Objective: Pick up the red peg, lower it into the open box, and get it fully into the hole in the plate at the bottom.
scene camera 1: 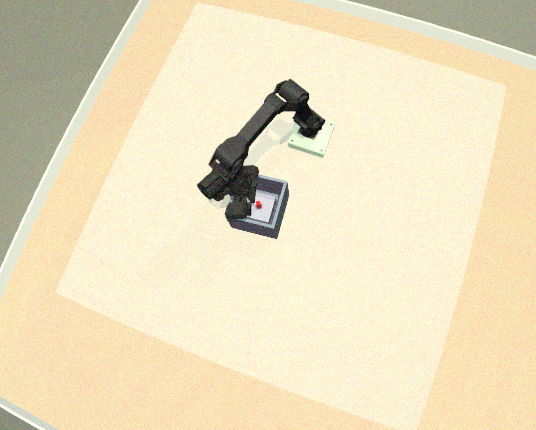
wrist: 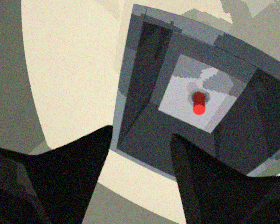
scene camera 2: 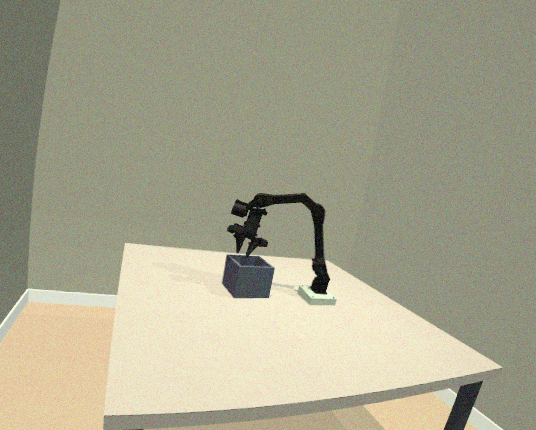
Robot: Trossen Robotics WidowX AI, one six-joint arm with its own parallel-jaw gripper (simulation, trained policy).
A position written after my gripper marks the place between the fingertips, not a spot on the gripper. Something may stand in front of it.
Note:
I see my gripper (scene camera 1: 251, 209), a dark box (scene camera 2: 244, 277) and a pale plate (wrist: 193, 73).
The dark box is seen too in scene camera 1 (scene camera 1: 267, 185) and in the wrist view (wrist: 153, 44). My gripper shows as well in the wrist view (wrist: 142, 135) and in scene camera 2 (scene camera 2: 241, 255). Scene camera 2 does not show the pale plate, which is hidden by the dark box.

